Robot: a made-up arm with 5 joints.
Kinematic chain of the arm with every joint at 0, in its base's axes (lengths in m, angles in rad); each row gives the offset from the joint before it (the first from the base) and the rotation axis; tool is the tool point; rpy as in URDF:
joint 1: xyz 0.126 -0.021 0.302 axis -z
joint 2: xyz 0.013 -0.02 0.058 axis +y
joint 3: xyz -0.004 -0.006 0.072 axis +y
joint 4: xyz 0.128 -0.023 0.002 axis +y
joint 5: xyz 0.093 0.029 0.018 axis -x
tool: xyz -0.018 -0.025 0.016 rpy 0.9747 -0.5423 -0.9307
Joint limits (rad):
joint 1: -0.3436..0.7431
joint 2: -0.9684..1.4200
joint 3: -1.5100..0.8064
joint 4: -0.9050..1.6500
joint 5: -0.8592..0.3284
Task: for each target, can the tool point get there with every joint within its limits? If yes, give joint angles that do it. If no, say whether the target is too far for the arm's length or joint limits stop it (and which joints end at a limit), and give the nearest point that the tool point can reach.
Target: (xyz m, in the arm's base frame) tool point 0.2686 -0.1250 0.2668
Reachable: yes | joints 0.3979 0.3664 0.4470 0.6467 0.2322
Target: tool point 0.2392 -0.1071 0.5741
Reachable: yes | joints 0.2950 -0.0804 -0.4611 -0.4732 -0.4584
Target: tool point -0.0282 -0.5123 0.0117
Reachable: no: too far | nearest point 0.2071 -0.1626 0.1817 | short by 0.454 m
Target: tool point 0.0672 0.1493 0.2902
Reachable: no: joint limits stop it (at a limit: joint 1, joint 2, joint 3, joint 5) | nearest point 0.0426 0.0034 0.2814 | short by 0.148 m
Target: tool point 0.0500 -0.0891 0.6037
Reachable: yes | joints -0.2540 -0.7815 -1.2352 0.9207 -0.1232
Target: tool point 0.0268 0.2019 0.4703
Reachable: no: joint limits stop it (at a limit: joint 1, joint 5) | nearest point -0.0649 0.1021 0.4703 | short by 0.136 m
